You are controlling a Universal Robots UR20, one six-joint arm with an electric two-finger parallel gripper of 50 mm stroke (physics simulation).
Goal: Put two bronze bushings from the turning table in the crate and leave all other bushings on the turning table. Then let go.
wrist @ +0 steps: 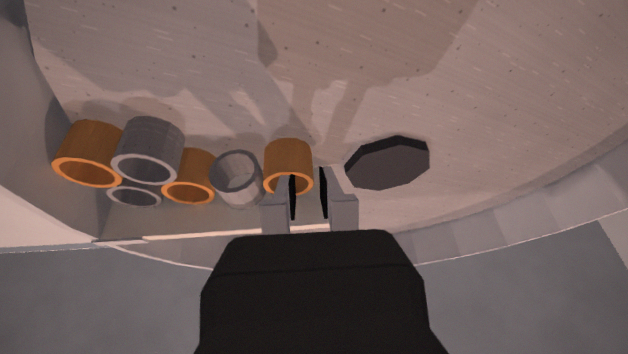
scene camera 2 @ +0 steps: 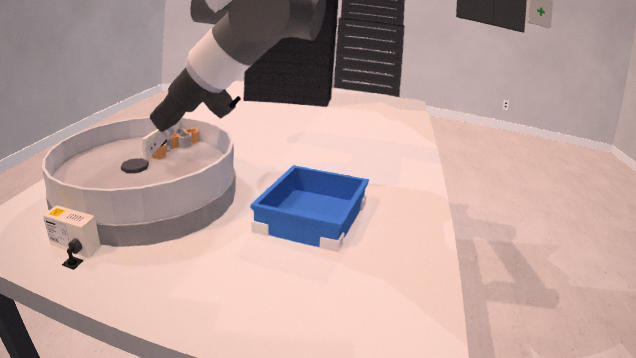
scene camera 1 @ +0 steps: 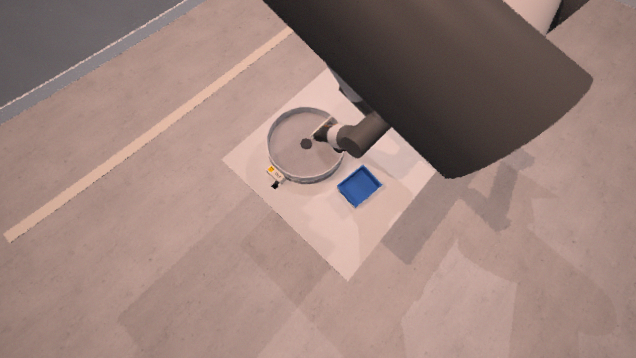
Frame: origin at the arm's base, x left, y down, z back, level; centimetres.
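Where they show: gripper, fingertip midpoint: (wrist: 307, 182) (scene camera 2: 153, 148) (scene camera 1: 315, 136).
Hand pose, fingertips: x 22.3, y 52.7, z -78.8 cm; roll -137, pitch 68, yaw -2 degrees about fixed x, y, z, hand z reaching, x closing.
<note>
Things, the pixels of their top centre, and the offset from my fingertips. "*": a spot on its surface instead.
- bronze bushing, top centre: (wrist: 288, 185) (scene camera 2: 158, 144) dy -0.5, dx +0.3, dz +1.4 cm
- blue crate, top centre: (scene camera 2: 314, 191) (scene camera 1: 359, 185) dy +2.3, dx +33.8, dz +10.0 cm
- dark hub disc, top centre: (wrist: 388, 171) (scene camera 2: 134, 163) (scene camera 1: 306, 143) dy +1.2, dx +1.1, dz -6.1 cm
- control box, surface spot: (scene camera 2: 87, 232) * dy +3.2, dx +15.2, dz -26.3 cm
The turning table (scene camera 1: 290, 160) (scene camera 2: 140, 202) holds three orange-brown bronze bushings. One bronze bushing (scene camera 2: 159, 151) (wrist: 287, 152) stands nearest the hub, another (scene camera 2: 174, 140) (wrist: 196, 165) is farther left in the wrist view, and the third (scene camera 2: 192, 134) (wrist: 95, 140) is at the far left there. Several grey bushings (scene camera 2: 184, 140) (wrist: 151, 137) stand among them. My gripper (scene camera 2: 162, 142) (wrist: 307, 182) is part open and holds nothing. In the wrist view its left finger overlaps the nearest bronze bushing's open end; its right finger is beside it. The blue crate (scene camera 1: 359, 186) (scene camera 2: 302, 227) is empty.
A dark hub disc (scene camera 1: 306, 143) (scene camera 2: 135, 165) (wrist: 387, 165) sits at the turning table's centre. A pale plate (scene camera 2: 148, 145) stands inside the rim close to the fingers. A control box (scene camera 1: 276, 174) (scene camera 2: 87, 232) is beside the turning table. Pale corner blocks surround the crate.
</note>
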